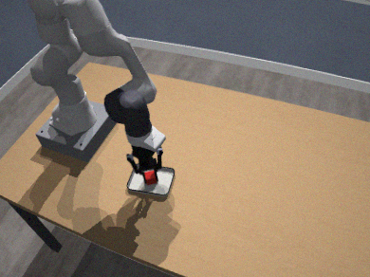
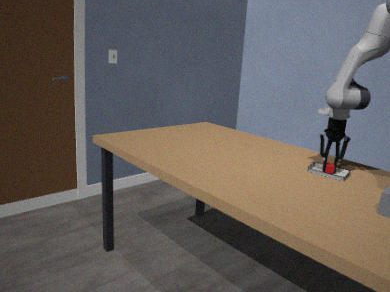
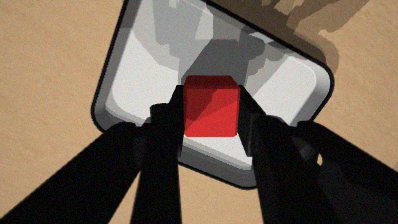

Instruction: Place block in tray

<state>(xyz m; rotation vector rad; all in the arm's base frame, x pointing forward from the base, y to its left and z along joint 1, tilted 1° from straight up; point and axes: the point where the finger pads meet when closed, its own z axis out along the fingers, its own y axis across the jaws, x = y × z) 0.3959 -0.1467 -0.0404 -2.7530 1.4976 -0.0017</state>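
My hand is 2 cm above the block. Round my hand: tray: 3 cm below.
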